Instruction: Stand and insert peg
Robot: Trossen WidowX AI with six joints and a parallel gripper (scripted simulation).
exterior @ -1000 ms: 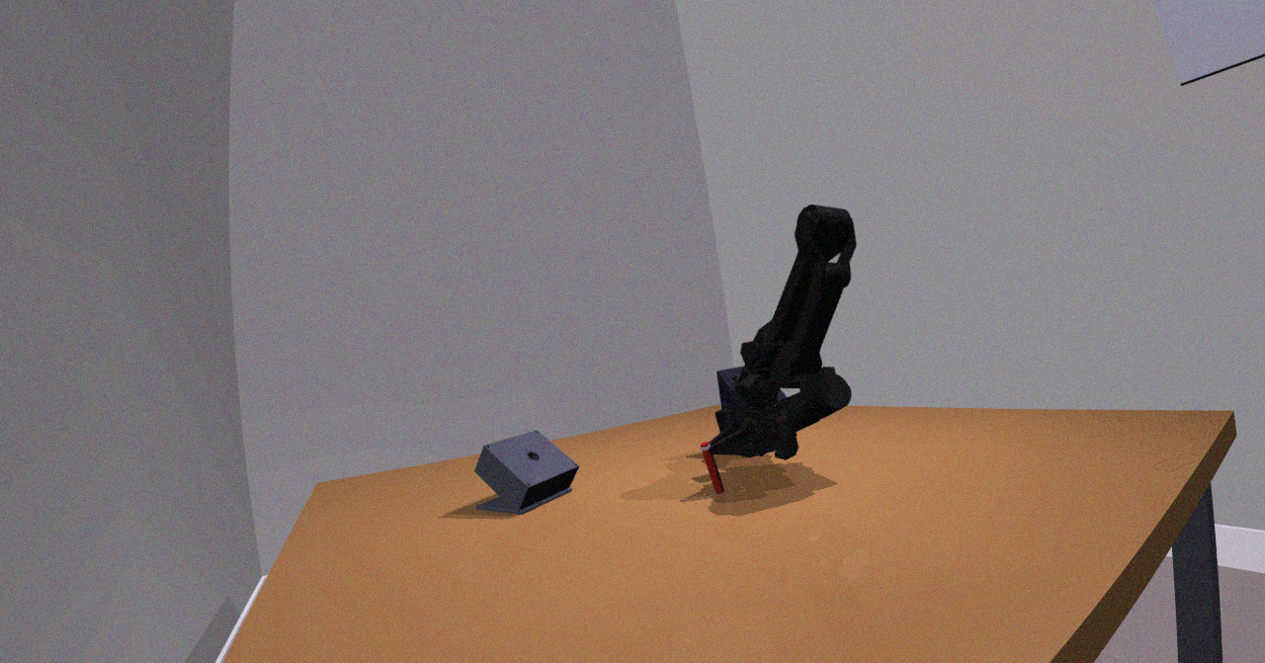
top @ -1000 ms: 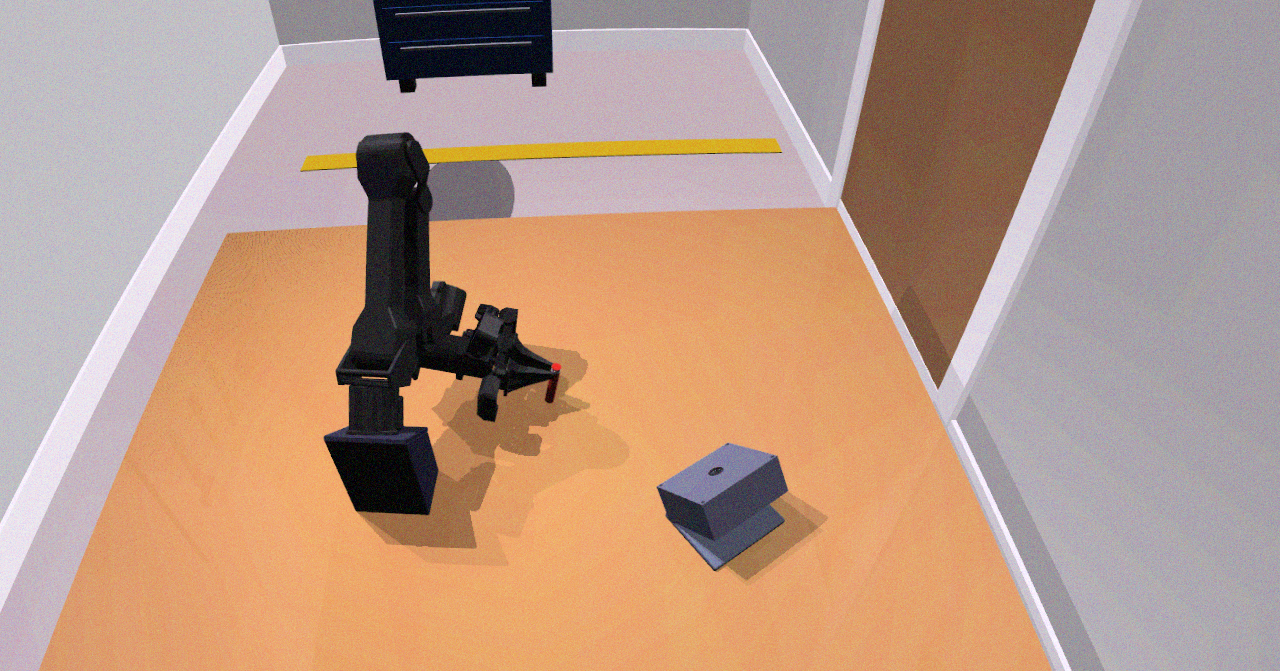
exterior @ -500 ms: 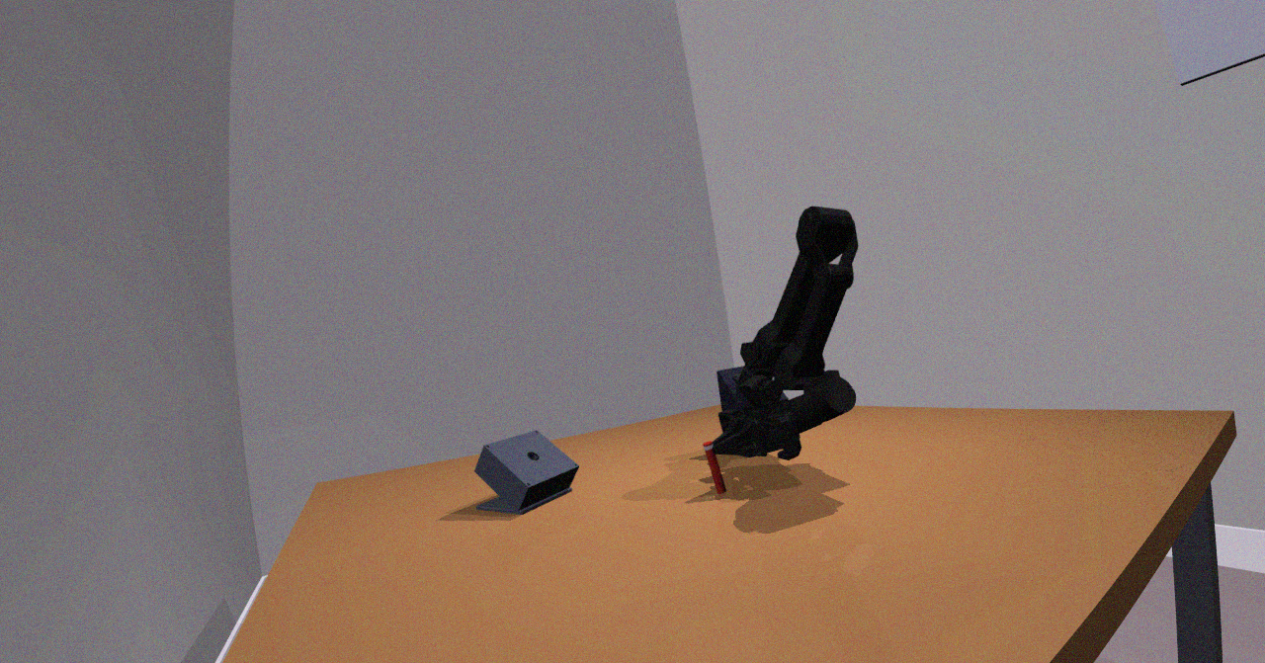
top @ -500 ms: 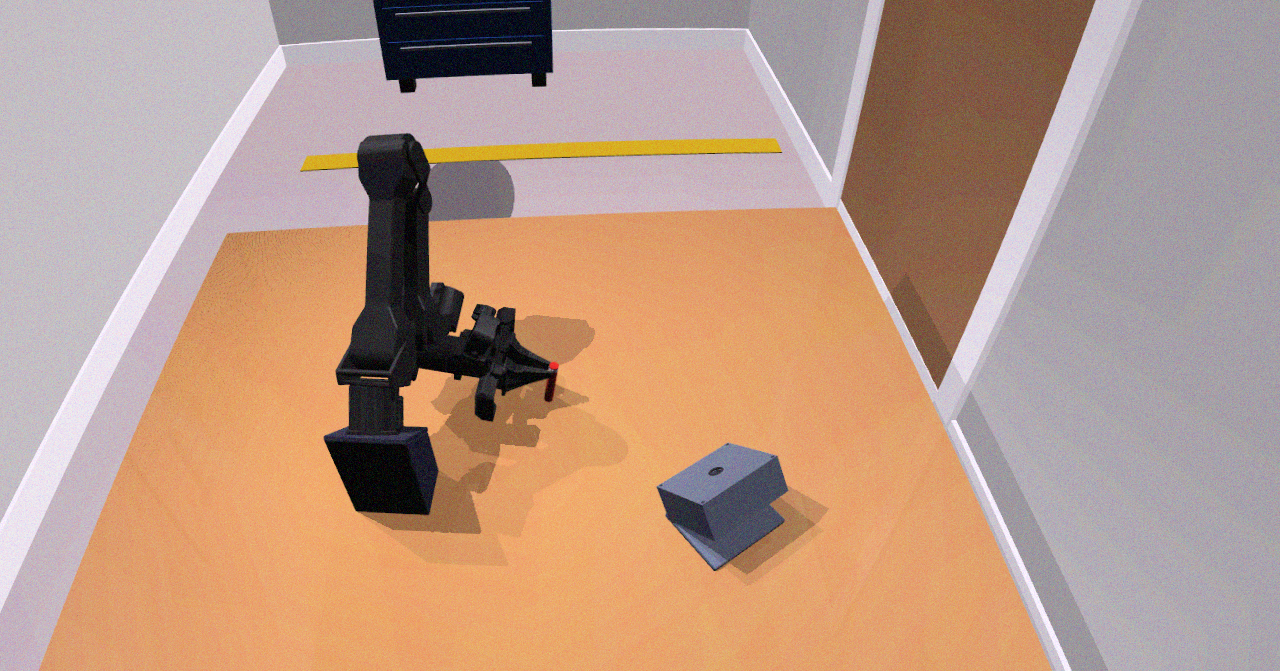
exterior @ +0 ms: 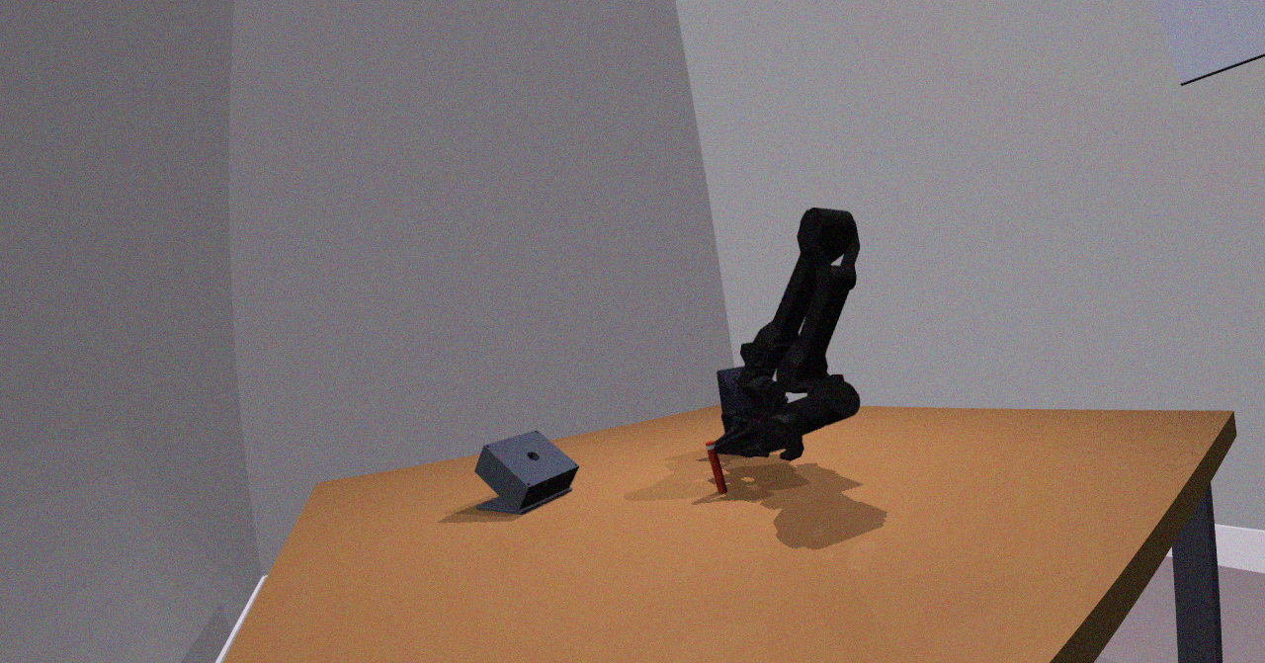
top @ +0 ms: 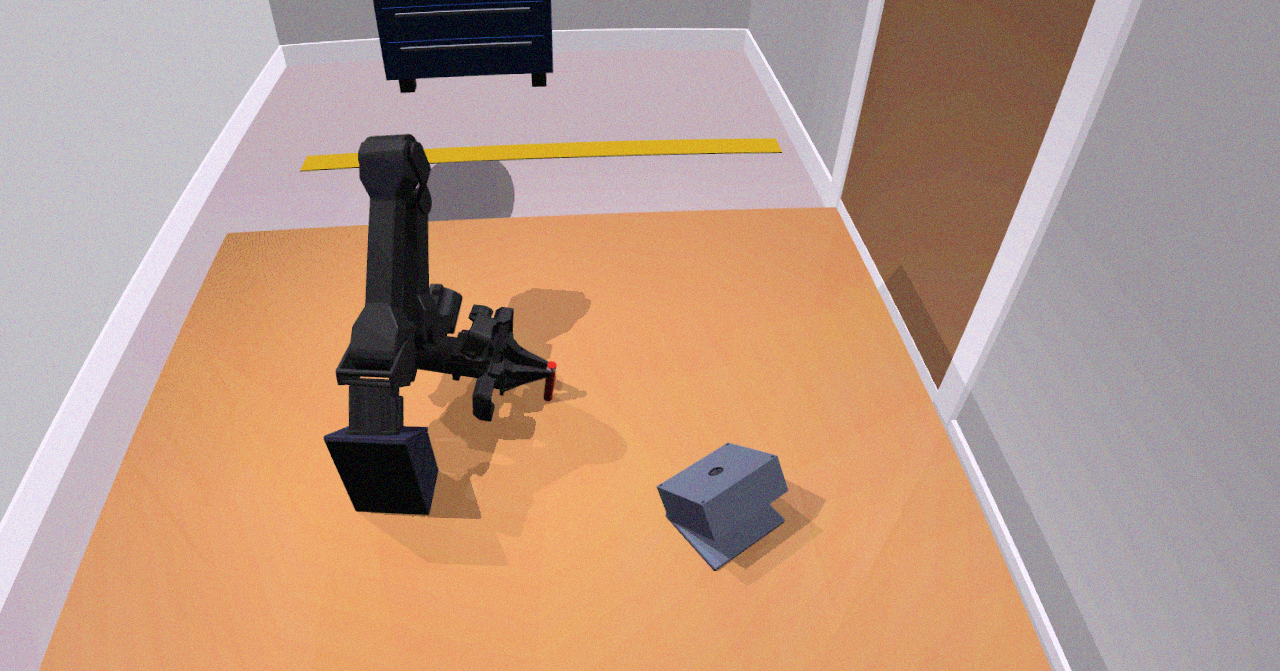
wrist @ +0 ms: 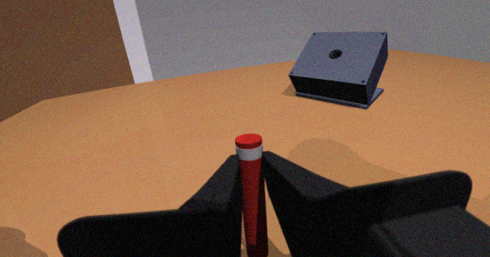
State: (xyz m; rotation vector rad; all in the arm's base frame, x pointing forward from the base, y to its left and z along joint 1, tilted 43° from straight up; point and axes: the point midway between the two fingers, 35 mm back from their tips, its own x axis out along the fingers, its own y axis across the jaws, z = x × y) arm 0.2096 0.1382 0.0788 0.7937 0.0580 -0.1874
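Now: the red peg 1 cm below my gripper tip. Round my gripper tip: sloped grey panel: 22 cm ahead, 23 cm to the right, 1 cm below.
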